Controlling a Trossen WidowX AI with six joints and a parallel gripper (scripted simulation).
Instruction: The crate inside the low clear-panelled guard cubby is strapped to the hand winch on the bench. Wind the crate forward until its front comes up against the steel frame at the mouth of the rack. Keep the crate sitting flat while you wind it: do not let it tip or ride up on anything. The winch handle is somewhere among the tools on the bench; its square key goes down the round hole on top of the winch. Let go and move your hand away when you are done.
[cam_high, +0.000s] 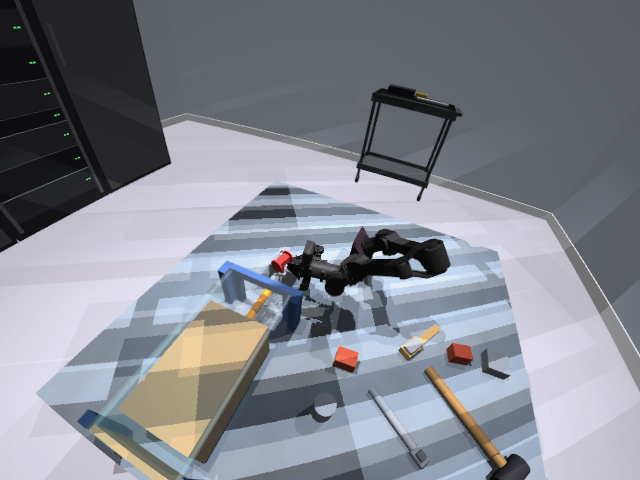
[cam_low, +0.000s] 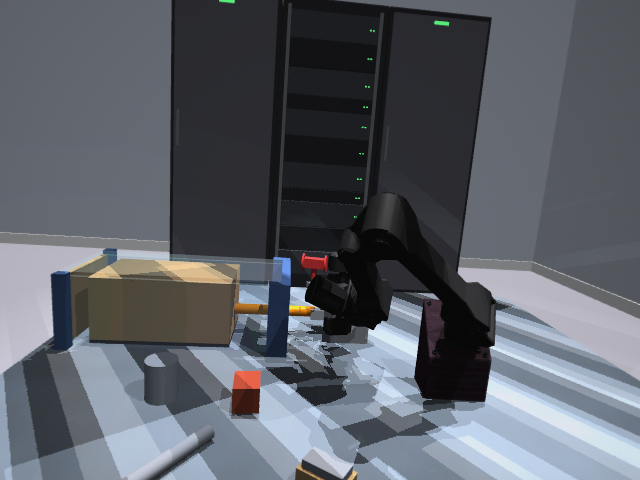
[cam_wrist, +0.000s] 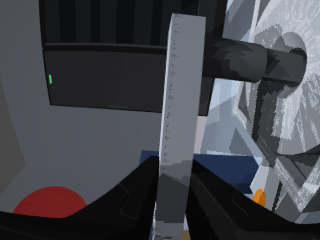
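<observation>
My gripper tip is now 10 mm short of the crank handle, 10 mm to the right of it and 10 mm below it. Round my gripper tip: red knob: 40 mm ahead, 30 mm to the left, 40 mm above; grey winch: 70 mm behind, 20 mm to the right, 100 mm below; frame: 110 mm ahead, 30 mm below.
</observation>
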